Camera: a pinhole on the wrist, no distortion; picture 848 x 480 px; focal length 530.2 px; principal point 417.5 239.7 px. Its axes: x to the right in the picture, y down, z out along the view. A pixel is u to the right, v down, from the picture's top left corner.
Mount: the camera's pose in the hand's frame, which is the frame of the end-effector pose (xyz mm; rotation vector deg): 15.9 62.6 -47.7 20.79 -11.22 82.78
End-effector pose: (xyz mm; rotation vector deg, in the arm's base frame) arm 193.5 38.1 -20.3 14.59 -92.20 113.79
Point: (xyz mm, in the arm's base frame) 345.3 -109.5 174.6
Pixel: 34.6 409.5
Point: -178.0 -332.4 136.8
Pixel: 696.1 39.5
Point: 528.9 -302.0 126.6
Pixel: outside the picture
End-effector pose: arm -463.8 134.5 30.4 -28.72 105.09 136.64
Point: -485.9 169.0 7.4
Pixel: 154.8 214.3
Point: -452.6 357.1 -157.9
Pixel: 66.0 235.1
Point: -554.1 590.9 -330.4
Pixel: 141.8 136.8
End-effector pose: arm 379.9 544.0 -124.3 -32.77 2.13 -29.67
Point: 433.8 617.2 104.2
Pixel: 424.0 250.7
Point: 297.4 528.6 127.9
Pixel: 154.4 347.5
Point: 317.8 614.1 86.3
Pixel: 295.8 426.1
